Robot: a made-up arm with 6 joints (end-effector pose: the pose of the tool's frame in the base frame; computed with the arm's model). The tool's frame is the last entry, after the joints. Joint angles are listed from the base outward.
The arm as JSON. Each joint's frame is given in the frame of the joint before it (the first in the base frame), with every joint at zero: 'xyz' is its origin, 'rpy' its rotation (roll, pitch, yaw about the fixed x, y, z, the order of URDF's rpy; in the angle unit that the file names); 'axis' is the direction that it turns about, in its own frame. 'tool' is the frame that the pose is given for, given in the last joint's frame.
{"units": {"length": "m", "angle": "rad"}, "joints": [
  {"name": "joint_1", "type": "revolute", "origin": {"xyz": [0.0, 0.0, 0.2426], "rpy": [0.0, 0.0, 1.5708]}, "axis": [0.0, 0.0, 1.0]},
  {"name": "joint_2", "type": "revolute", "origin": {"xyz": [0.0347, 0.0, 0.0], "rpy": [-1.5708, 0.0, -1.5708]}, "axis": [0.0, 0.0, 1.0]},
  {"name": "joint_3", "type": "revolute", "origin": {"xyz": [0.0, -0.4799, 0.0], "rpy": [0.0, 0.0, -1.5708]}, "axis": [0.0, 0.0, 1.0]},
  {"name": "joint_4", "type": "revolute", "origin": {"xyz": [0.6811, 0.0, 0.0], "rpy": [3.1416, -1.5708, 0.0]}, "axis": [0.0, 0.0, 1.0]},
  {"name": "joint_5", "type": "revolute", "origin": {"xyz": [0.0, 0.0, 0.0], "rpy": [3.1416, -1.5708, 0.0]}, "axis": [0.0, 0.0, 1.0]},
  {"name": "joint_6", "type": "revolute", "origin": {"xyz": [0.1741, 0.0, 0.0], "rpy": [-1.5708, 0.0, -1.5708]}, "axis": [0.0, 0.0, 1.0]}
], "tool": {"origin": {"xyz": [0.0, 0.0, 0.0], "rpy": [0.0, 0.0, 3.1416]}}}
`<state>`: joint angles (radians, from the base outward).
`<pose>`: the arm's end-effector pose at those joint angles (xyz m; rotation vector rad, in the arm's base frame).
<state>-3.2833 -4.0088 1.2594 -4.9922 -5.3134 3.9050</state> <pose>-0.0554 -0.1665 -0.7731 1.8850 0.7301 -0.0222</pose>
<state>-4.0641 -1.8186 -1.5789 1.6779 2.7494 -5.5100</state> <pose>0.1169 -0.3213 -0.3766 0.2215 -0.4161 1.2420</pose>
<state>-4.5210 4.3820 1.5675 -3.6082 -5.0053 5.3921</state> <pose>0.0510 -0.8398 0.7292 0.8042 1.9407 -2.0655</pose>
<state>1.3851 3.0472 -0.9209 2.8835 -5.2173 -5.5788</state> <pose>0.0704 0.7735 -0.5136 -0.9423 -0.6329 -0.9356</pose>
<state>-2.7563 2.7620 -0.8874 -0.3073 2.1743 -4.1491</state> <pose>-0.6451 -0.2523 -0.5077 -1.3602 1.7145 0.0283</pose>
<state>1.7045 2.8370 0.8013 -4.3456 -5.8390 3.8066</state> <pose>-0.0727 -0.2438 -0.9650 2.3118 -1.2671 -0.2090</pose>
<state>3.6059 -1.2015 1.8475 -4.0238 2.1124 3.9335</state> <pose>0.2167 -0.0591 0.9451 -1.3836 1.3403 -1.5476</pose>
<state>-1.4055 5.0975 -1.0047 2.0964 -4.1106 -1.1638</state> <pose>0.0123 0.8914 0.0260 1.8394 -0.2117 1.6146</pose>
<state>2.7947 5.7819 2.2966 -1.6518 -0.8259 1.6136</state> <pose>-0.5688 0.0331 0.4754 2.1382 0.3718 -1.6621</pose>
